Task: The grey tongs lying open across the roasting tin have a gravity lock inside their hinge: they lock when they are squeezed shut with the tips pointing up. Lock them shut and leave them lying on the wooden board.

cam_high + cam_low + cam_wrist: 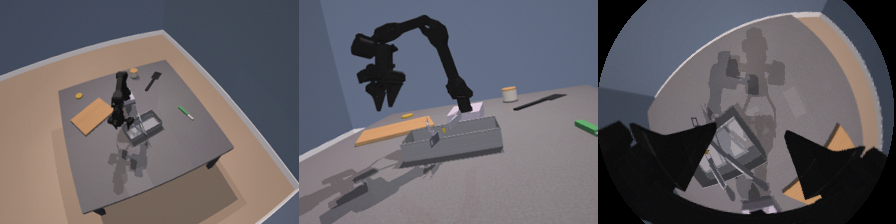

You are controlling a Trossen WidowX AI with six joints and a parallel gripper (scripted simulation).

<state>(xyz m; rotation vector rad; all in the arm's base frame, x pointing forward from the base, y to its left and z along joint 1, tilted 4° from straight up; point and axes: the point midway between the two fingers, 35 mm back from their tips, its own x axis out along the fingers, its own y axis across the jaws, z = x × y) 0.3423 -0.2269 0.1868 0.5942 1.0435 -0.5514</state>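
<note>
The grey roasting tin is 30 mm behind my gripper tip, 190 mm to the left of it and 140 mm below it. Round my gripper tip: wooden board: 390 mm behind, 120 mm to the right, 160 mm below; black spatula: 460 mm behind, 620 mm to the left, 160 mm below; yellow disc: 700 mm behind, 140 mm to the right, 160 mm below.
</note>
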